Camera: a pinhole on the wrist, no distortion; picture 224 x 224 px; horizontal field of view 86.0 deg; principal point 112.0 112.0 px. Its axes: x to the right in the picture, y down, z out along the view. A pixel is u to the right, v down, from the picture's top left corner.
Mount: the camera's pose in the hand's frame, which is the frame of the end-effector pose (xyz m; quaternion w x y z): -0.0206 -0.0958 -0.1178 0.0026 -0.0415 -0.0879 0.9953
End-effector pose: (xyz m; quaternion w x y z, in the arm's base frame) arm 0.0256 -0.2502 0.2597 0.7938 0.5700 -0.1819 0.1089
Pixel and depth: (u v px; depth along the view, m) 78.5 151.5 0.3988
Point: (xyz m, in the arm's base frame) 0.1477 -0.5941 0.1010
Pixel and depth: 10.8 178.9 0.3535
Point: 0.3496 -0.5815 0.1167
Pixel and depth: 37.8 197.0 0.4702
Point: 0.3782 -0.7163 0.0020
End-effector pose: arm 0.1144 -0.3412 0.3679 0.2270 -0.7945 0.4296 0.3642
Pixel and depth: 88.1 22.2 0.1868
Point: 0.0717 -0.2834 0.3083
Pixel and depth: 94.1 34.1 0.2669
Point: 0.0216 -0.2342 0.2571
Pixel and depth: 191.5 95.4 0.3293
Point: 0.0322 -0.0165 0.4548
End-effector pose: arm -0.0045 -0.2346 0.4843 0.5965 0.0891 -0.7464 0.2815
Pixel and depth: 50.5 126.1 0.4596
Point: -0.2318 -0.5712 0.6780
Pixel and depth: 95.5 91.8 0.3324
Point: -0.1435 -0.4341 0.4840
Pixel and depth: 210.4 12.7 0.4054
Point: -0.2394 -0.3385 0.0282
